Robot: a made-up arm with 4 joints. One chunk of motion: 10 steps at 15 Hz.
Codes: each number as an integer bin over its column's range. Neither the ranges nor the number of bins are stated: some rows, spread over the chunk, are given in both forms.
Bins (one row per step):
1: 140 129 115 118 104 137
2: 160 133 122 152 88 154
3: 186 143 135 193 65 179
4: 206 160 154 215 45 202
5: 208 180 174 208 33 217
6: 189 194 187 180 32 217
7: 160 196 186 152 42 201
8: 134 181 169 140 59 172
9: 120 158 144 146 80 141
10: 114 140 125 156 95 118
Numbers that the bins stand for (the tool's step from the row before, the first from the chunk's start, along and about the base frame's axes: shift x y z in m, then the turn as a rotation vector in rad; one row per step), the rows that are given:
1: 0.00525 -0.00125 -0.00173 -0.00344 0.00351 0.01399
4: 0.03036 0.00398 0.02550 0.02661 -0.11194 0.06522
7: 0.01286 0.01005 0.04784 0.00709 -0.11781 0.06444
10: -0.00464 0.00061 0.00525 0.00833 -0.01410 -0.00099
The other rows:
2: 0.01286 -0.00057 0.00316 0.00709 -0.02780 0.02739
3: 0.02275 0.00111 0.01224 0.01979 -0.07280 0.04709
5: 0.03112 0.00735 0.03946 0.02444 -0.13542 0.07705
6: 0.02389 0.00971 0.04853 0.01576 -0.13738 0.07705
8: 0.00297 0.00752 0.03597 0.00337 -0.08455 0.04158
9: -0.00235 0.00364 0.01852 0.00523 -0.04345 0.01714

